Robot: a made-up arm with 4 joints. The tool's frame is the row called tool.
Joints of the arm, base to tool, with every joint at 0 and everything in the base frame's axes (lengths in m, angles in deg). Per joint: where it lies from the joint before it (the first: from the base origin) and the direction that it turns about. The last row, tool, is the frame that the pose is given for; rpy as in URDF.
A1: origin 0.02 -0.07 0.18 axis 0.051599 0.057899 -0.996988
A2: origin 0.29 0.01 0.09 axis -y
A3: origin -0.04 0 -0.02 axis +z
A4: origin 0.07 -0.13 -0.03 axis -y
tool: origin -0.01 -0.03 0 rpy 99.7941 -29.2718 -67.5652
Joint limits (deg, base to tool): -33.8..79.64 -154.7..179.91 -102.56..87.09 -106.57..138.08
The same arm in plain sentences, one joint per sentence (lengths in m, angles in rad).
The arm has four revolute joints in a row. What follows holds with every joint at zero, and every direction is one of the base frame's. The first joint is mounted 0.02 m along +x and 0.07 m along -y and 0.18 m along +z from the base frame's origin and turns about the direction (0.051599, 0.057899, -0.996988), from -0.5899 to 1.39 rad. The second joint is mounted 0.29 m along +x and 0.01 m along +y and 0.09 m along +z from the first joint and turns about -y, from -2.7 to 3.14 rad. The third joint is mounted 0.04 m along -x and 0.02 m along -z from the second joint and turns about +z, from -1.79 to 1.52 rad. The fourth joint is mounted 0.07 m along +x and 0.13 m along -y and 0.03 m along -z from the third joint and turns about -y, from -1.86 to 2.41 rad. The tool frame, which is the frame that the pose is given for, is mounted 0.01 m along -x and 0.03 m along -y from the fourth joint; its axes are the base frame's turned by roll 1.7417, pitch -0.5109 and yaw -1.1792 rad (as in URDF: about the fixed x, then y, then z).
